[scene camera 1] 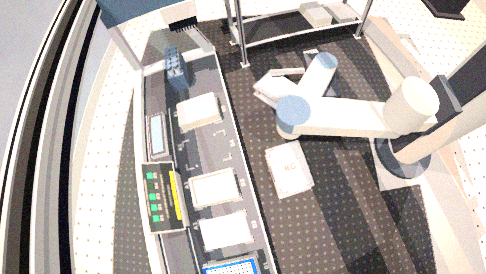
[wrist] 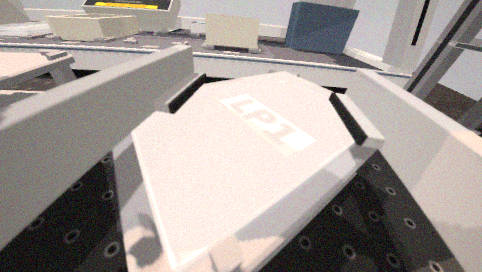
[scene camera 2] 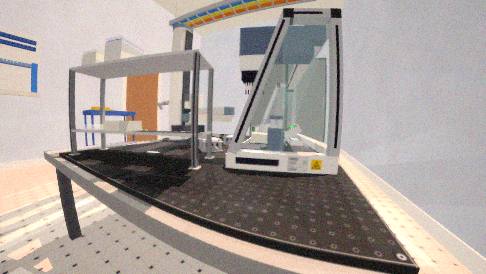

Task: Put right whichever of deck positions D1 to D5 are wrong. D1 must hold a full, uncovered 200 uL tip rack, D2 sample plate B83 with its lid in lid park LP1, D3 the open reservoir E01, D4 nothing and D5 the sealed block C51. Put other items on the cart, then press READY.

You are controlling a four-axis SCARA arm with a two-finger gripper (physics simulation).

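Frame: origin at the arm's base, x back, y right, z up, level; millimetres.
Where they show: gripper, between the fingertips: [scene camera 1: 272,84] [wrist: 269,73] [scene camera 2: 213,136]; arm's base, origin of its link: [scene camera 1: 402,146] [scene camera 2: 178,141].
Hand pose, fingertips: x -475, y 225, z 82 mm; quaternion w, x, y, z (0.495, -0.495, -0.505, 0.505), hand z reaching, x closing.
Note:
Things, the pixels of their top centre, and the offset from my fingertips. "pt": a spot on its surface instead.
- lid park LP1, a spot on its surface: [wrist: 235,170] pt dx +69, dy -6, dz -12 mm
- blue-rimmed tip rack, a spot on its surface: [scene camera 1: 231,260] pt dx -147, dy -522, dz +24 mm
- white plate, centre of its top: [scene camera 1: 224,231] [wrist: 37,23] dx -168, dy -443, dz -10 mm
- open reservoir, centre of its top: [scene camera 1: 212,187] [wrist: 98,15] dx -194, dy -322, dz +7 mm
- cream block, centre of its top: [wrist: 233,14] [scene camera 1: 196,108] [scene camera 2: 264,133] dx -243, dy -79, dz +23 mm
- status panel, a spot on its surface: [scene camera 1: 164,200] pt dx -321, dy -363, dz +40 mm
- blue tube rack, a spot on its surface: [wrist: 320,27] pt dx -299, dy +90, dz +20 mm
- nest marked RG, centre of its top: [scene camera 1: 290,166] dx +23, dy -272, dz -13 mm
My gripper [wrist: 269,73] is open and empty; its black-padded fingertips stand apart at two sides of lid park LP1 [wrist: 235,170] [scene camera 1: 274,90], a pale plate-shaped surface with "LP1" readable. I cannot tell whether a clear lid lies there. In scene camera 1, a blue-rimmed tip rack [scene camera 1: 231,260] at D1 is cut off by the edge. A white plate [scene camera 1: 226,231] sits at D2, its label and cover unclear. An open reservoir [scene camera 1: 216,188] [wrist: 92,27] sits at D3. D4 shows bare corner brackets. A cream block [scene camera 1: 199,109] [wrist: 231,31] sits at D5. Item codes are unreadable.
The status panel [scene camera 1: 164,200] shows green lights and a yellow bar. A blue tube rack [scene camera 1: 176,75] [wrist: 320,27] stands beyond D5. The nest marked RG [scene camera 1: 290,169] lies beside the deck. A shelf unit [scene camera 1: 241,37] [scene camera 2: 196,110] stands behind the arm, with pale boxes [scene camera 1: 316,16] on its shelf.

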